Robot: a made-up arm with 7 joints.
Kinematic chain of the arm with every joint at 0, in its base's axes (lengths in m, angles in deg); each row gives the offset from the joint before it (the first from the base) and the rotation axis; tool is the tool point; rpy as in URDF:
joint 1: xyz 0 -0.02 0.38 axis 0.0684 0.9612 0.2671
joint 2: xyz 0 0.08 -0.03 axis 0.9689 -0.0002 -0.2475
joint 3: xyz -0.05 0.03 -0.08 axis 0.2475 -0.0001 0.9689
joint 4: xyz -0.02 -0.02 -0.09 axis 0.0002 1 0
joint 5: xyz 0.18 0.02 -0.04 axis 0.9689 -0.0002 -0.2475
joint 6: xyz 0.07 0.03 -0.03 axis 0.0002 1 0
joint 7: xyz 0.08 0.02 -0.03 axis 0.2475 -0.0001 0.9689
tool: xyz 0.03 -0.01 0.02 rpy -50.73 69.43 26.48
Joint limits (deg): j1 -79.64..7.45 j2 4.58..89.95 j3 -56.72..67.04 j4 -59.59..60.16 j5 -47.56..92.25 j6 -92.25..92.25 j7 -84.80..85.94
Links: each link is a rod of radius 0.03 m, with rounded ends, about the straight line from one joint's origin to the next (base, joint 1, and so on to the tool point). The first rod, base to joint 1, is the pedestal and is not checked.
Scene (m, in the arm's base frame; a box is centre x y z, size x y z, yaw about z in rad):
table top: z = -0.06
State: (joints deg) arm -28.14 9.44 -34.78 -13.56 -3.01 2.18 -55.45
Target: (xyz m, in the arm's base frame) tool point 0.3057 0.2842 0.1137
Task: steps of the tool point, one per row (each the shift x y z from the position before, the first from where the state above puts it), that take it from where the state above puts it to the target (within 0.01 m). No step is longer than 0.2 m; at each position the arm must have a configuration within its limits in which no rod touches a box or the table.
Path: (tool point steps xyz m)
1: 0.0530 0.1038 -0.0941
2: 0.0043 0.1394 -0.0670
3: -0.0415 0.1484 -0.0246

